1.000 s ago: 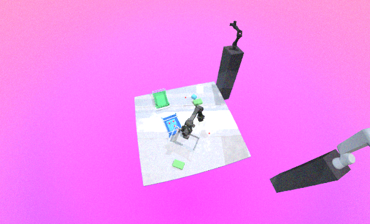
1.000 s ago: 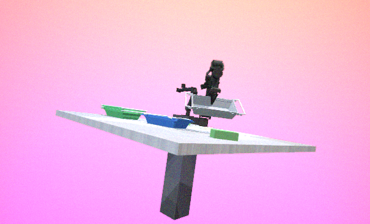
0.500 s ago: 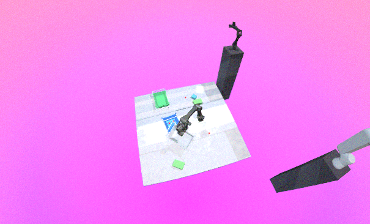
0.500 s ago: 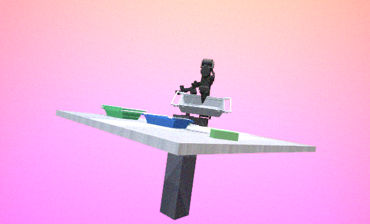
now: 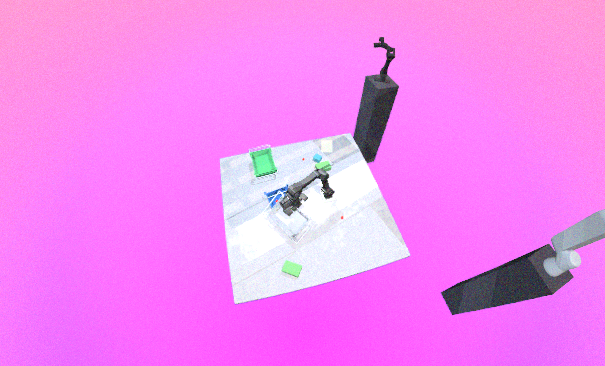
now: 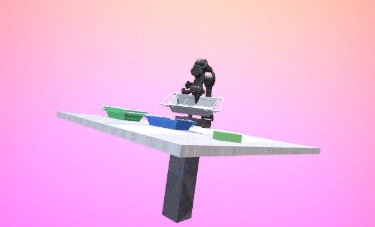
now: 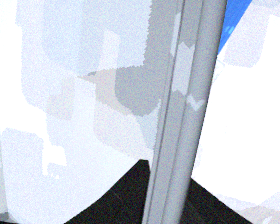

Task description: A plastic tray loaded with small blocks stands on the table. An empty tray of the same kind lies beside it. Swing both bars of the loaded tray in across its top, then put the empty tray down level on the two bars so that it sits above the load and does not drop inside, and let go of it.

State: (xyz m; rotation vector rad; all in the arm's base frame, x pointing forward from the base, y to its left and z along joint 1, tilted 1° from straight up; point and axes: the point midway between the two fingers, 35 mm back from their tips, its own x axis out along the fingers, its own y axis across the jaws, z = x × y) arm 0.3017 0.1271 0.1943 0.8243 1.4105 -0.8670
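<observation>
My gripper tip is 7 cm short of the grey tray, 4 cm to the right of it and 1 cm above it. From my gripper tip the other things lie so: white block: 50 cm behind, 64 cm to the right, 18 cm below; then cyan block: 35 cm behind, 51 cm to the right, 16 cm below.
</observation>
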